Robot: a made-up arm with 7 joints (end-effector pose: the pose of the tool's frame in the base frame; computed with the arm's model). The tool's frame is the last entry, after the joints. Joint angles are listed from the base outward.
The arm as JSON. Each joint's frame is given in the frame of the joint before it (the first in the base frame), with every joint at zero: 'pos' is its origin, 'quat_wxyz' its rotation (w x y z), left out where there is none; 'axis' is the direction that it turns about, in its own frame. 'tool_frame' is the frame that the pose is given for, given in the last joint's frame.
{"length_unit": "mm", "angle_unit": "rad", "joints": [
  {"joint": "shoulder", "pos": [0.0, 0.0, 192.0], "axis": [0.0, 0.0, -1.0]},
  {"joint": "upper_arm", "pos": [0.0, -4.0, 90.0], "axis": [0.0, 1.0, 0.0]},
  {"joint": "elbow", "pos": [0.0, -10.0, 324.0], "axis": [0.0, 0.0, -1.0]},
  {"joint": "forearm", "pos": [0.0, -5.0, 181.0], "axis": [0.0, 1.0, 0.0]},
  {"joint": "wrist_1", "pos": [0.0, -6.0, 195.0], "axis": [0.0, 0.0, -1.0]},
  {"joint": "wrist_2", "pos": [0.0, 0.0, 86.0], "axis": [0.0, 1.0, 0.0]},
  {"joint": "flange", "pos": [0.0, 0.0, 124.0], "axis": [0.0, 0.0, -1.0]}
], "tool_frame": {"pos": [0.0, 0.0, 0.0], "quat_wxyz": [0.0, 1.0, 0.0, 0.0]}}
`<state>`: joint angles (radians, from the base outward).
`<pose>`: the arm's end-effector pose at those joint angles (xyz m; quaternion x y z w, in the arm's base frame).
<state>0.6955 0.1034 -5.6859 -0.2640 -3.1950 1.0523 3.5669</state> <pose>-0.0134 0.1164 1.1027 0.5649 -0.5906 0.5178 0.2527</pose>
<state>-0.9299 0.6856 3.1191 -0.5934 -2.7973 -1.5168 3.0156</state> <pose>0.3031 0.4736 0.8680 -0.4747 0.8572 -0.1017 0.1716</pose>
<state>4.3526 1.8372 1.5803 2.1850 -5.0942 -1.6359 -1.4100</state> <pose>0.1262 0.4161 0.0827 0.0954 0.0068 -0.7234 0.6838</pose>
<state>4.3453 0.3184 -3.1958 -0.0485 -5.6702 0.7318 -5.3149</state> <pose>-0.1201 0.1957 1.1353 -0.2330 0.9456 0.1565 0.1646</pose>
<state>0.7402 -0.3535 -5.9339 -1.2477 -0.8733 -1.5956 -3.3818</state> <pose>-0.3554 0.3046 0.6612 -0.3437 0.1336 -0.5645 0.7385</pose>
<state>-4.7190 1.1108 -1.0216 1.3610 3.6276 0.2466 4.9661</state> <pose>0.3218 -0.6372 0.3764 0.3669 -0.5379 -0.6975 0.2991</pose>
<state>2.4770 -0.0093 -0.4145 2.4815 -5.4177 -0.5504 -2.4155</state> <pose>-0.1008 -0.2441 0.5095 -0.5154 -0.0653 -0.1318 0.8442</pose>
